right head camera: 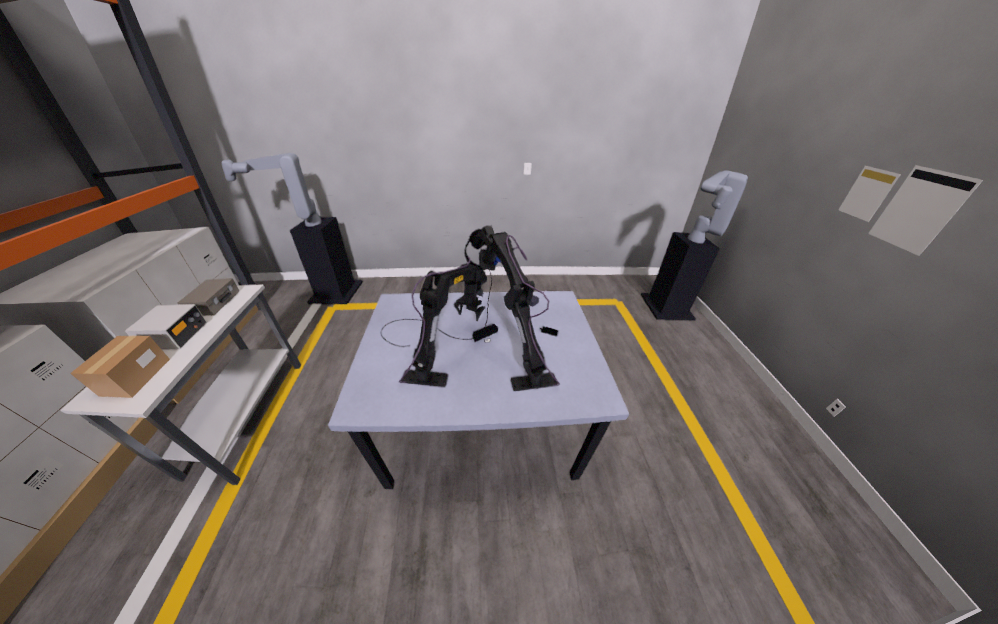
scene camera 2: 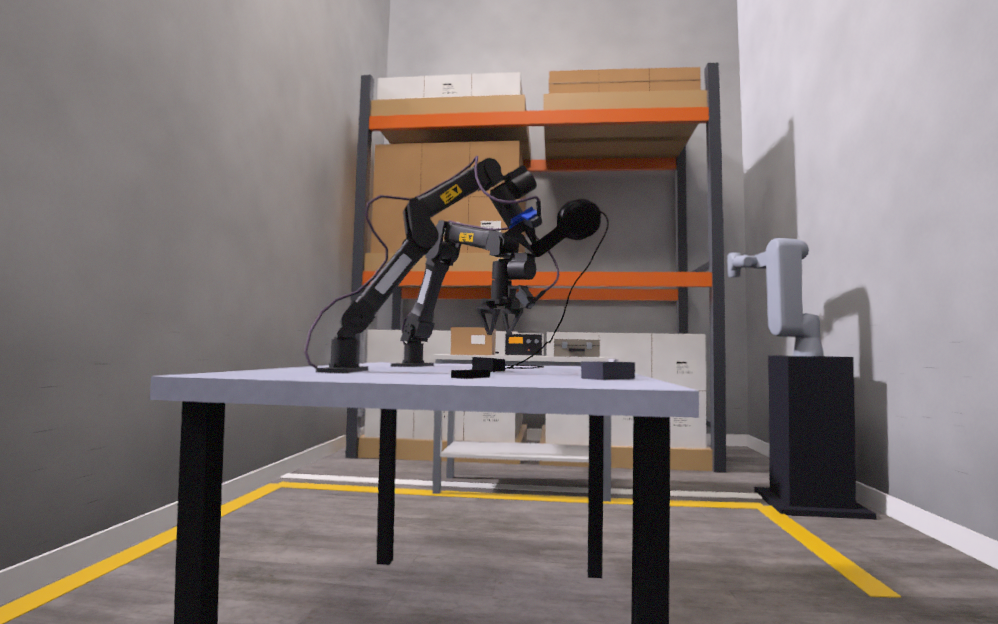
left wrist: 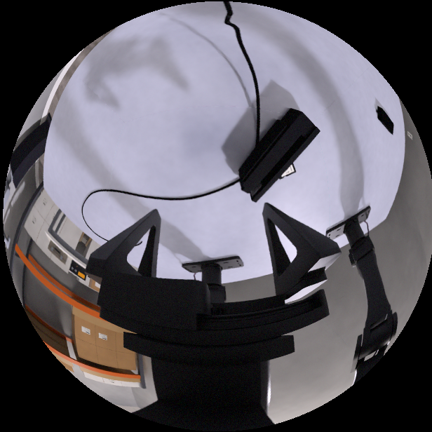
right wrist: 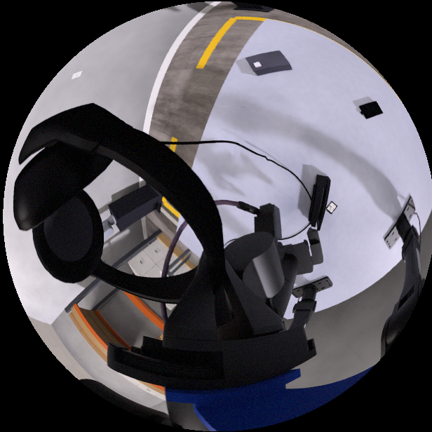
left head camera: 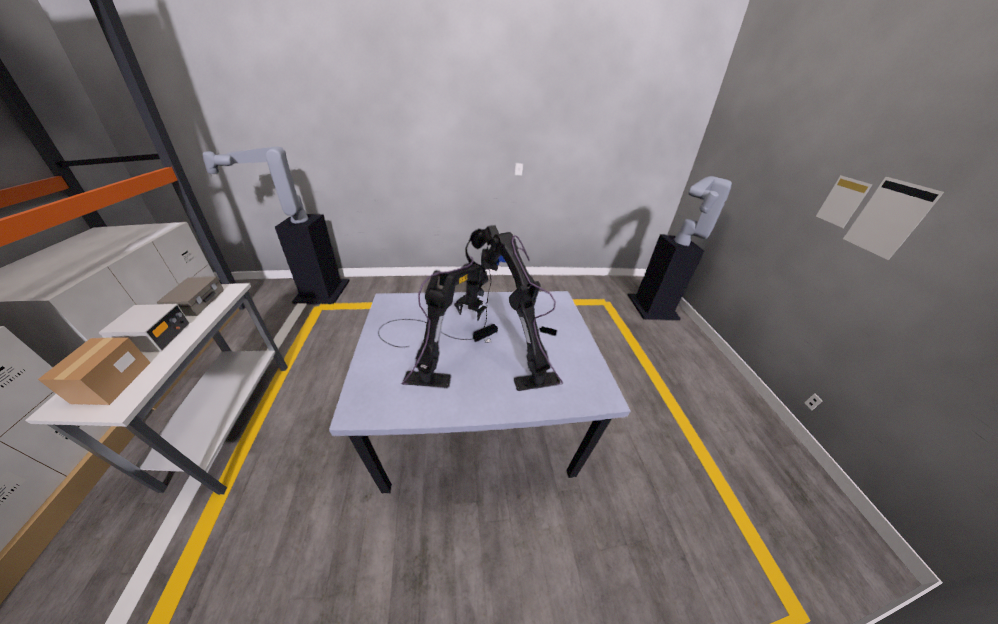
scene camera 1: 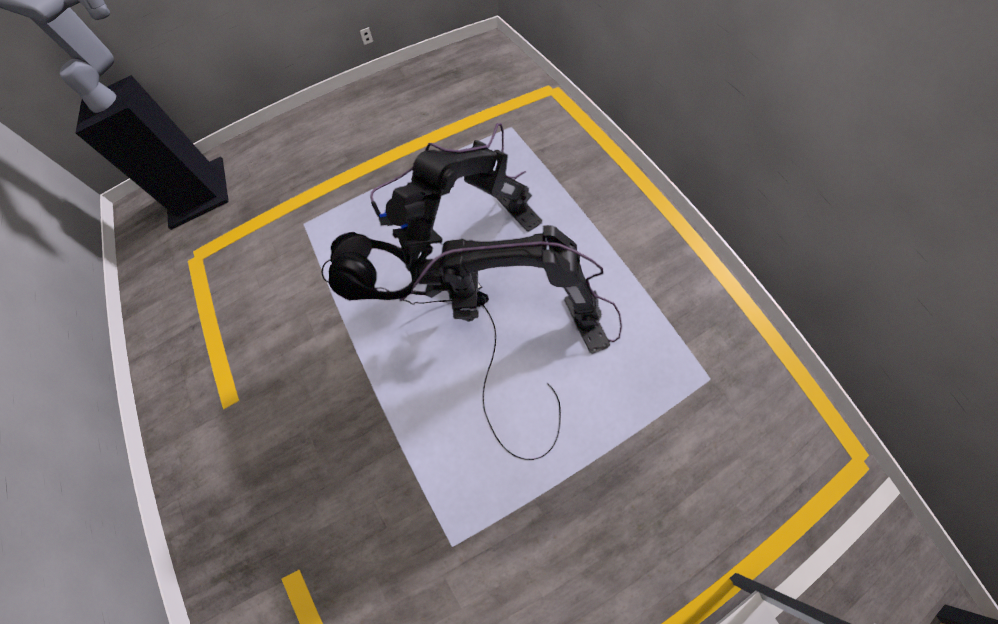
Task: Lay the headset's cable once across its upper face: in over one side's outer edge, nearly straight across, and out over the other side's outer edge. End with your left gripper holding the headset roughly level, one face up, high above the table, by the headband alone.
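Places are measured from the left arm's base along level axes (x ahead, y left, z up), in centimetres.
Pixels of known places: left gripper, fingertip midpoint: (right head camera: 468, 317) (scene camera 2: 499, 334) (left head camera: 469, 317) (scene camera 1: 470, 305); right gripper, fingertip midpoint: (right head camera: 482, 269) (scene camera 2: 537, 255) (left head camera: 483, 269) (scene camera 1: 409, 269); left arm's base, origin of the base link: (right head camera: 424, 378) (scene camera 2: 413, 366) (left head camera: 427, 380) (scene camera 1: 586, 322); right arm's base, origin of the base link: (right head camera: 533, 382) (scene camera 2: 343, 371) (left head camera: 536, 381) (scene camera 1: 518, 208).
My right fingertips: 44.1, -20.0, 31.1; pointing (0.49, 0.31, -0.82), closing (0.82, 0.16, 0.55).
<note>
For each thing: its top centre in the pictures, then the offset to it from my right fingertips, as dx, dy, dz. Level surfaces: height alone.
- black headset, middle of its top: (scene camera 1: 362, 248) (scene camera 2: 564, 198) (left head camera: 485, 233) (right head camera: 483, 233) +7.0, +0.4, +15.3
- flat grey box, middle of its top: (scene camera 2: 608, 359) +19.9, -25.1, -27.0
- small black block, middle of its top: (scene camera 2: 472, 369) (right head camera: 549, 329) (left head camera: 548, 329) -6.4, -35.5, -29.6
- table, its level: dz -31.1
My right gripper (scene camera 1: 413, 253) (right wrist: 210, 255) is shut on the headband of the black headset (scene camera 1: 353, 273) (scene camera 2: 579, 219) (right wrist: 170, 170), high above the table. The ear cups point away from the gripper, tilted up. The thin black cable (scene camera 1: 494, 345) (scene camera 2: 565, 309) (left wrist: 257, 90) (right wrist: 225, 142) hangs from the ear-cup end to a black block (left wrist: 280, 150) (right wrist: 320, 202) on the table, then curves away across the tabletop. Its start is hidden behind the cups; no crossing over the headset shows. My left gripper (scene camera 2: 500, 327) (left wrist: 209, 210) is open and empty, pointing down above the table, lower than the headset.
A flat grey box (scene camera 2: 607, 370) (right wrist: 270, 62) and a small black block (left head camera: 548, 331) (left wrist: 385, 120) (right wrist: 370, 109) lie on the table (left head camera: 478, 408). The two arms are close together. A side bench (left head camera: 165, 367) stands at the left in the left head view.
</note>
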